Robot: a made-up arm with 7 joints. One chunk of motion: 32 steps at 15 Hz.
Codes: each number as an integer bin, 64 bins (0 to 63) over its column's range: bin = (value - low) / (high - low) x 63, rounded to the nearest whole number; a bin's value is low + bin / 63 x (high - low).
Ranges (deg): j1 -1.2..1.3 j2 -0.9..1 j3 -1..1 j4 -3.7..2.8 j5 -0.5..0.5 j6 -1..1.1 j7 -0.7..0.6
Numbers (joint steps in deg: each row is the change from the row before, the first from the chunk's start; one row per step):
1: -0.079 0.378 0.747 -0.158 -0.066 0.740 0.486
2: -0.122 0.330 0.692 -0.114 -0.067 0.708 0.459
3: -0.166 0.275 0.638 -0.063 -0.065 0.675 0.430
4: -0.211 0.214 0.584 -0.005 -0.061 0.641 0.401
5: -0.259 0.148 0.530 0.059 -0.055 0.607 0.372
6: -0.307 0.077 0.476 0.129 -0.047 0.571 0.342
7: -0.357 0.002 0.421 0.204 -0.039 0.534 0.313
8: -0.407 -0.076 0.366 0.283 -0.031 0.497 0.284
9: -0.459 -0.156 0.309 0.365 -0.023 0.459 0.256
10: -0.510 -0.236 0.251 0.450 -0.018 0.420 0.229
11: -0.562 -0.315 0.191 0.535 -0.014 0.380 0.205
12: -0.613 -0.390 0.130 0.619 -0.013 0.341 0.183
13: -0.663 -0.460 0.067 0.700 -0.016 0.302 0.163
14: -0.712 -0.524 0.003 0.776 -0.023 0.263 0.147
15: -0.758 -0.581 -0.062 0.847 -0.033 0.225 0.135
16: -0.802 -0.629 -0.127 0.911 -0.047 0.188 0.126
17: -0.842 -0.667 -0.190 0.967 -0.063 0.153 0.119
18: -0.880 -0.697 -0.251 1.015 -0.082 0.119 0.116
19: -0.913 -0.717 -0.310 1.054 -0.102 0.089 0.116
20: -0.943 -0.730 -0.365 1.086 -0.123 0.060 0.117
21: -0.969 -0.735 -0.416 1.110 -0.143 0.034 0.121
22: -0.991 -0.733 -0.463 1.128 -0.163 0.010 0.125
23: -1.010 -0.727 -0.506 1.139 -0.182 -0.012 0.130
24: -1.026 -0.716 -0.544 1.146 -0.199 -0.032 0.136
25: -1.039 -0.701 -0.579 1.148 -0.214 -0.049 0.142
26: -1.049 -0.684 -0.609 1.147 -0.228 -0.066 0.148
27: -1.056 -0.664 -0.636 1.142 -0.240 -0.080 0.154
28: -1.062 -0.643 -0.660 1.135 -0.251 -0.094 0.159
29: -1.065 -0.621 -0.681 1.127 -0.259 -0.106 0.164
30: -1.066 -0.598 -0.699 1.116 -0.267 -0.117 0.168
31: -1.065 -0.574 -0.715 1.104 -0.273 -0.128 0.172
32: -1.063 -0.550 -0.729 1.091 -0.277 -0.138 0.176
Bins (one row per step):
1: 28 42 55 34 27 52 57
2: 27 41 53 35 27 51 56
3: 26 39 52 35 27 50 55
4: 25 37 50 36 28 49 53
5: 24 35 48 36 28 48 52
6: 23 32 46 37 29 47 50
7: 21 30 45 38 29 46 49
8: 20 27 43 39 30 45 48
9: 19 25 41 39 30 44 46
10: 17 22 39 40 30 43 45
11: 16 19 38 41 31 41 44
12: 15 17 36 42 31 40 43
13: 14 15 34 43 30 39 42
14: 12 12 32 43 30 38 41
15: 11 11 30 44 29 37 40
16: 10 9 27 45 29 36 40
17: 9 8 26 45 28 35 40
18: 8 7 24 46 26 34 40
19: 7 6 22 46 25 33 40
20: 6 6 20 46 24 32 40
21: 6 5 18 47 22 31 40
22: 5 6 17 47 21 30 40
23: 5 6 16 47 20 30 40
24: 4 6 14 47 19 29 41
25: 4 7 13 47 18 29 41
26: 4 7 12 47 17 28 41
27: 4 8 11 47 16 28 41
28: 3 9 11 47 16 27 42
29: 3 9 10 47 15 27 42
30: 3 10 9 47 15 26 42
31: 3 11 9 47 14 26 42
32: 3 12 9 46 14 26 42

